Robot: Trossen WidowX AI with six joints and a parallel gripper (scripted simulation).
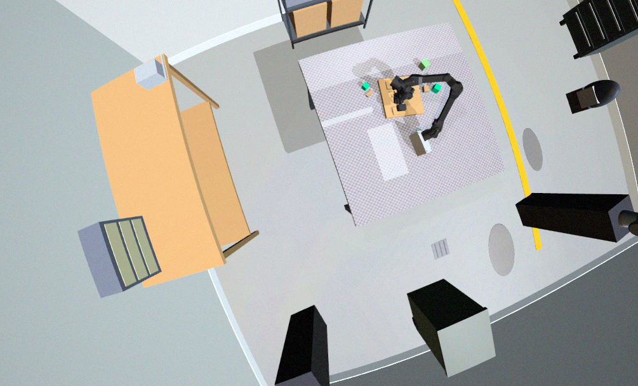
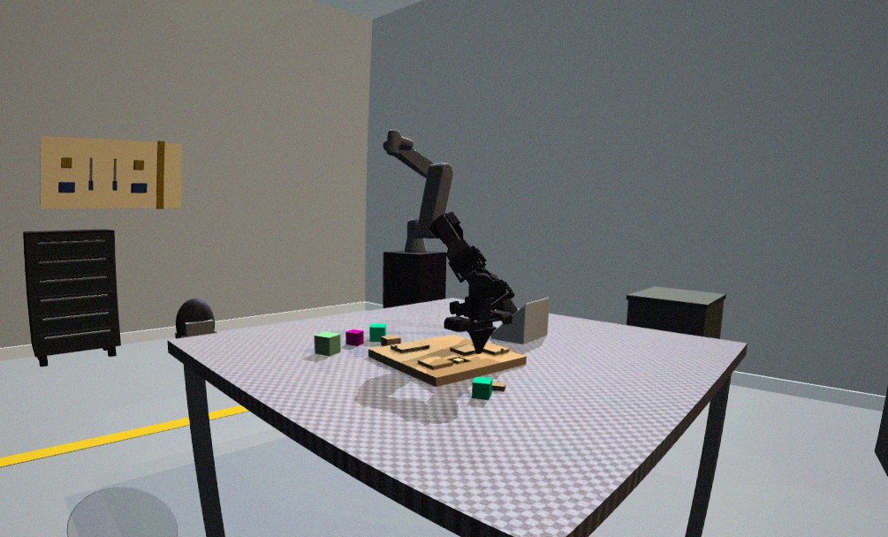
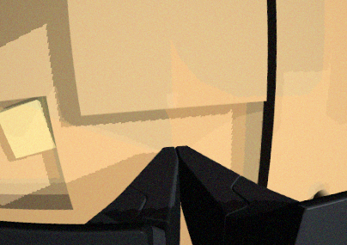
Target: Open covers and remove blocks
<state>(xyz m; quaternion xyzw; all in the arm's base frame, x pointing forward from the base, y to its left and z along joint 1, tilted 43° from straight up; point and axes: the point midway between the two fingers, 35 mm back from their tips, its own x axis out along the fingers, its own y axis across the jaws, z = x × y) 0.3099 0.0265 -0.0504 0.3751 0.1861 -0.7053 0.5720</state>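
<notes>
My gripper tip is now 30 mm short of the puzzle board, 90 mm to the left of it and 10 mm above it. The rest, counted from my gripper tip: magenta block 50 mm ahead, 390 mm to the right, 10 mm below; then light green block 170 mm ahead, 380 mm to the right.
</notes>
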